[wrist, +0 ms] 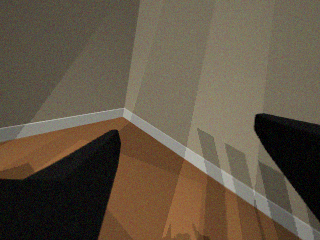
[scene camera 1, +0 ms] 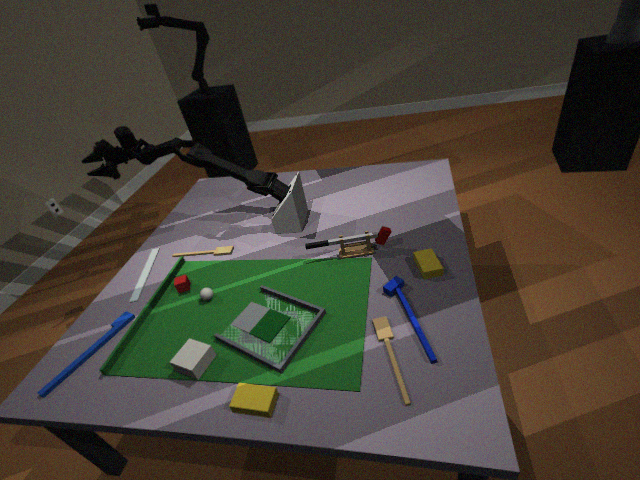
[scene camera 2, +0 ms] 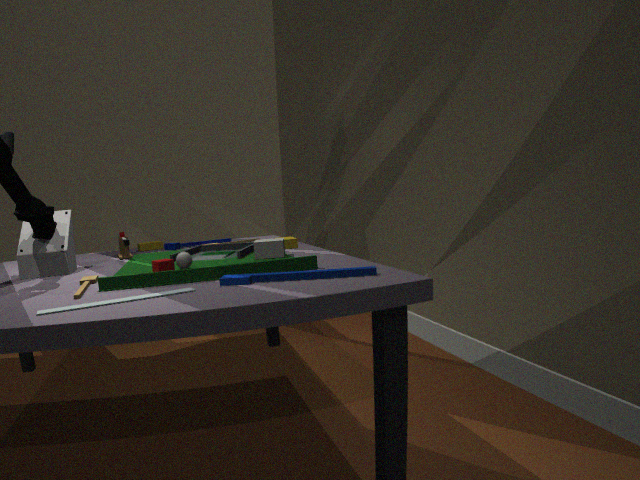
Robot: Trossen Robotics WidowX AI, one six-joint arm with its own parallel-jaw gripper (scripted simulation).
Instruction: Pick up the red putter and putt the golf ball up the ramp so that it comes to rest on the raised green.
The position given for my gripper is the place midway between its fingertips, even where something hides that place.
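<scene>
My gripper [scene camera 1: 84,168], also visible in the wrist view [wrist: 185,129], is open and holds nothing. A long blue stick [scene camera 2: 234,279] appears in scene camera 1 too [scene camera 1: 126,318]; in the wrist view the stick is out of frame. Also present is a blue putter [scene camera 1: 394,285]; in the wrist view the putter is out of frame.
</scene>
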